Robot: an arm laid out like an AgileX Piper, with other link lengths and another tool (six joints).
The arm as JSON. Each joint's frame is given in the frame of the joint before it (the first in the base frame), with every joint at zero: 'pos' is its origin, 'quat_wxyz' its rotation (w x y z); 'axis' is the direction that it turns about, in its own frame. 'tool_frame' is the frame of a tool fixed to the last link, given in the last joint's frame.
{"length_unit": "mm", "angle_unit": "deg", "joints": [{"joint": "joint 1", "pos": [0.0, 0.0, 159.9], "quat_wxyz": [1.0, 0.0, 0.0, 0.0], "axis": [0.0, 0.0, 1.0]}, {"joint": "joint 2", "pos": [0.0, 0.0, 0.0], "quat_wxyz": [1.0, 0.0, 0.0, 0.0], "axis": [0.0, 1.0, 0.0]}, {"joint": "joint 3", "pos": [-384.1, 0.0, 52.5], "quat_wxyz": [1.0, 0.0, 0.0, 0.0], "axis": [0.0, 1.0, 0.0]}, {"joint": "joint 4", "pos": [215.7, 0.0, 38.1], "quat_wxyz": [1.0, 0.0, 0.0, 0.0], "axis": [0.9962, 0.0, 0.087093]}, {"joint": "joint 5", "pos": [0.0, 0.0, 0.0], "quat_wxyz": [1.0, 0.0, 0.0, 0.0], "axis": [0.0, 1.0, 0.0]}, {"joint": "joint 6", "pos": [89.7, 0.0, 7.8], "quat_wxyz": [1.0, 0.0, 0.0, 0.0], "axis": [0.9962, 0.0, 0.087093]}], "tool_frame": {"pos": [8.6, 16.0, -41.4], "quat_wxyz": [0.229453, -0.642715, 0.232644, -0.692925]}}
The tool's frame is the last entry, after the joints.
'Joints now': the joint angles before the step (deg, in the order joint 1, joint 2, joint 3, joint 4, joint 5, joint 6). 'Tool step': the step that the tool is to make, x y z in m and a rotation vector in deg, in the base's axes. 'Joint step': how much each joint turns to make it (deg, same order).
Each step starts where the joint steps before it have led.
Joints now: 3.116, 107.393, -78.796, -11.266, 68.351, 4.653
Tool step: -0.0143, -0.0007, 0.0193, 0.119, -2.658, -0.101
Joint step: 0.008, -3.596, 0.420, 0.014, 0.527, 0.008
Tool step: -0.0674, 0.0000, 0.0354, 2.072, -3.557, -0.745
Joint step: -0.005, -11.898, 7.574, 2.014, 0.669, -0.005
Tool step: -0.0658, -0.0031, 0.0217, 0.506, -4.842, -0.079
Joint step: 0.005, -11.467, 6.477, 0.253, 0.130, 0.005
